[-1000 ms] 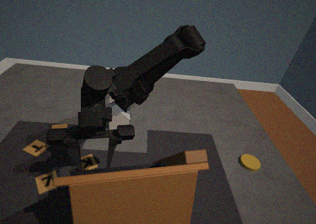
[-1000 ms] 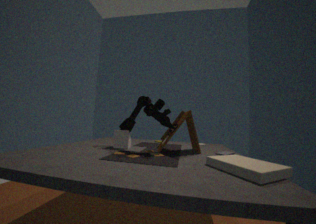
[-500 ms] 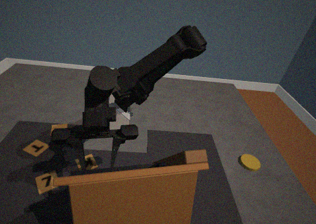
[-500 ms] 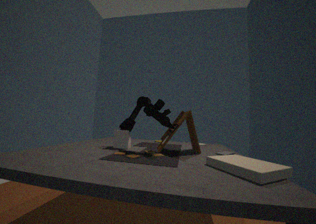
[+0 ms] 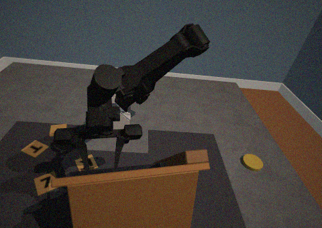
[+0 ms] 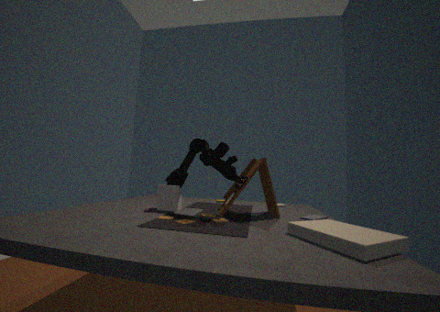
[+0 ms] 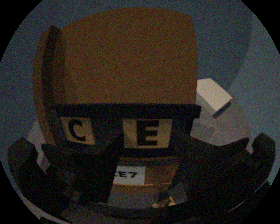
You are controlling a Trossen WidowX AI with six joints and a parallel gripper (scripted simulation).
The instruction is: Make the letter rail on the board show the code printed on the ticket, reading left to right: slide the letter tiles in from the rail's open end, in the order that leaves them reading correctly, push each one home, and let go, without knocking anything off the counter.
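My gripper tip is now 60 mm past the ticket, 30 mm to the right of it and 80 mm above it. Also, from my gripper tip: dark mat 180 mm behind, 160 mm below; tile 300 mm behind, 220 mm to the right, 160 mm below; long white slab 350 mm ahead, 340 mm to the right, 140 mm below.
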